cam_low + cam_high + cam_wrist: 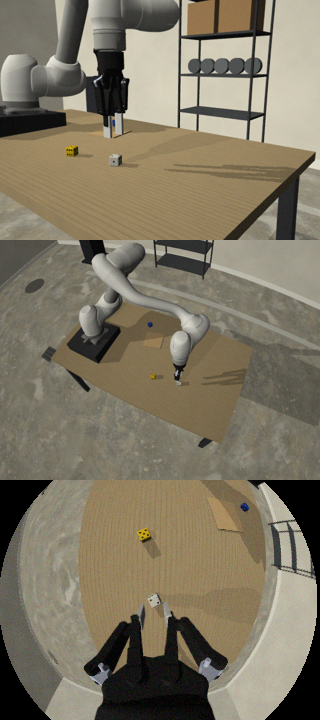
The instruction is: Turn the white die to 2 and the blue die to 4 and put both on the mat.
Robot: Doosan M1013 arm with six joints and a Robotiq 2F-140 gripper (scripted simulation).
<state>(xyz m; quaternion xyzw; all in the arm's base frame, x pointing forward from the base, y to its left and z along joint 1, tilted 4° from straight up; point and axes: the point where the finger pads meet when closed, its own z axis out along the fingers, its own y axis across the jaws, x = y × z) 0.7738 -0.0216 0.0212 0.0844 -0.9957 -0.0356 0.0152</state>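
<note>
Now: hand 110 mm above the white die. The rest, counted from my hand: blue die (450 mm behind, 340 mm to the left, 110 mm below); mat (350 mm behind, 230 mm to the left, 120 mm below); yellow die (180 mm behind, 110 mm below, 40 mm to the right).
</note>
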